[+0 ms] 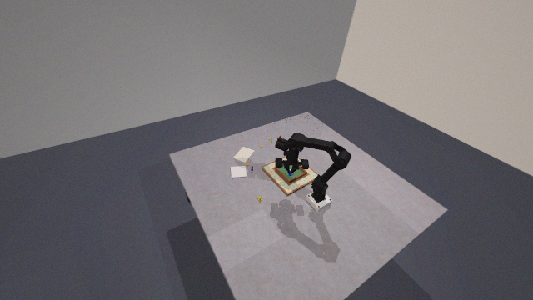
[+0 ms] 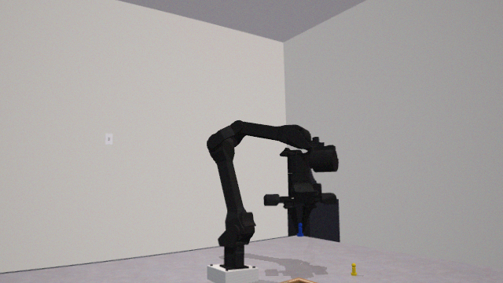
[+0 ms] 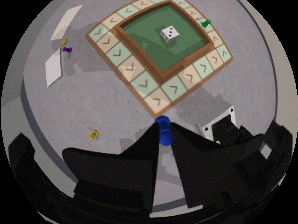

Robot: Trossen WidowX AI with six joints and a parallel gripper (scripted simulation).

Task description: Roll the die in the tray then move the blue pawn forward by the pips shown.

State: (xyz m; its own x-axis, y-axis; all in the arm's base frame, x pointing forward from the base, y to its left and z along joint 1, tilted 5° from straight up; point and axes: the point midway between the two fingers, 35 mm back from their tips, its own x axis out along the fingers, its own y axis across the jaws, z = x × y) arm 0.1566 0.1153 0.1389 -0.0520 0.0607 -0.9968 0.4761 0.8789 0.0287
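The white die lies 120 mm below my gripper tip, 110 mm ahead of it and 90 mm to the right of it. Also, from my gripper tip: green tray: 140 mm below, 120 mm ahead, 90 mm to the right; then green pawn: 210 mm to the right, 120 mm below, 110 mm ahead; then blue pawn: 10 mm above.
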